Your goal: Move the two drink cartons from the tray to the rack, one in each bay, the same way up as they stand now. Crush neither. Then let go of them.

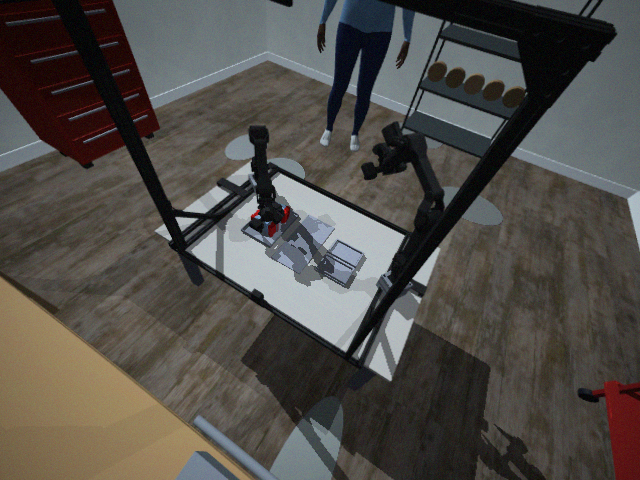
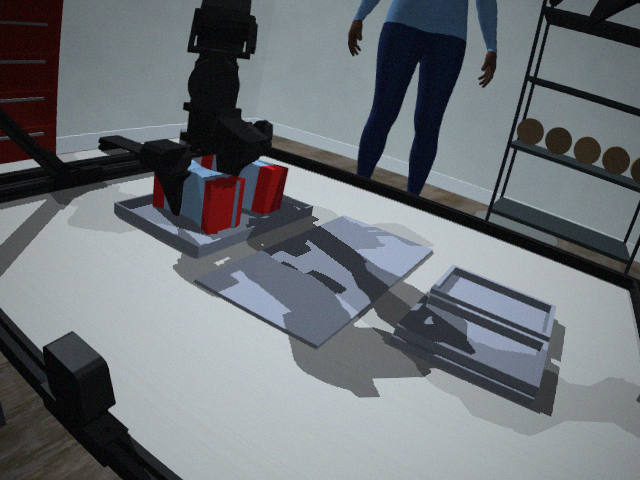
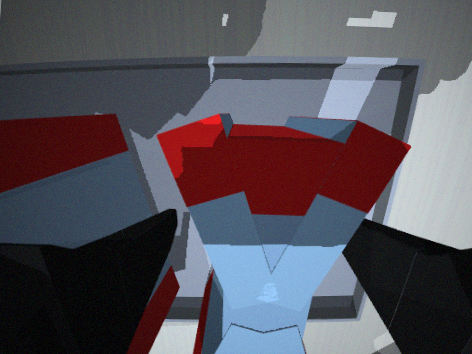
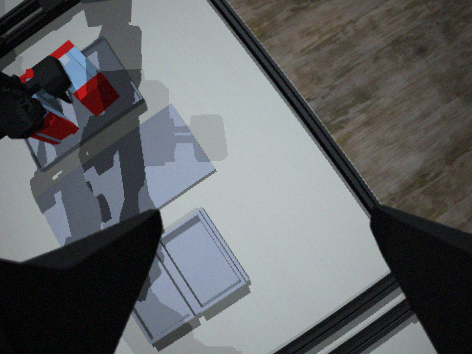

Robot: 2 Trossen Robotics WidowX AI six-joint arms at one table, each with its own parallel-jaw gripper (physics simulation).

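Places are measured from the left arm's base along level axes (x down, y ahead, z right), in centimetres.
Where they show: left gripper, between the fingertips: (image 1: 266, 226) (image 2: 199, 208); right gripper, between the fingertips: (image 2: 571, 15) (image 4: 265, 218).
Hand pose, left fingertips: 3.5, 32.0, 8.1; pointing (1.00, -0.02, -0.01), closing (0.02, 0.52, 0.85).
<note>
Things, the pixels of their top centre, and the offset from my left fingertips, as dx, dy, dz.
- grey tray, centre of its top: (image 3: 179, 220) (image 2: 218, 203) (image 4: 70, 101) (image 1: 271, 221) +0.4, -2.8, -3.5
- nearer carton, centre of its top: (image 3: 265, 319) (image 2: 199, 169) (image 4: 30, 101) (image 1: 264, 218) -5.4, -0.8, +0.5
- farther carton, centre of its top: (image 2: 245, 157) (image 4: 70, 69) (image 1: 276, 206) -6.0, -5.9, -7.8
- grey two-bay rack, centre of its top: (image 2: 488, 314) (image 4: 174, 277) (image 1: 341, 259) +0.0, +31.9, -25.4
Two red and pale blue drink cartons stand upright in the grey tray (image 1: 253, 236) (image 2: 155, 232) (image 3: 320, 61) (image 4: 122, 116). My left gripper (image 1: 268, 222) (image 2: 206, 192) (image 3: 253, 216) is open, low over the tray, with its fingers on either side of the nearer carton (image 2: 219, 206) (image 3: 280, 170) (image 4: 55, 129). One finger is between the two cartons. The farther carton (image 2: 268, 188) (image 3: 65, 135) (image 4: 97, 95) is outside the fingers. The grey two-bay rack (image 1: 338, 259) (image 2: 491, 376) (image 4: 177, 277) holds no carton. My right gripper (image 1: 378, 153) (image 4: 265, 218) is open and empty, high above the table's far right side.
A thin flat grey plate (image 1: 325, 227) (image 2: 403, 253) (image 4: 185, 175) lies between tray and rack. Black frame rails run round the table, with a black block (image 2: 80, 377) on the near rail. A person (image 1: 361, 62) (image 2: 423, 77) stands behind the table.
</note>
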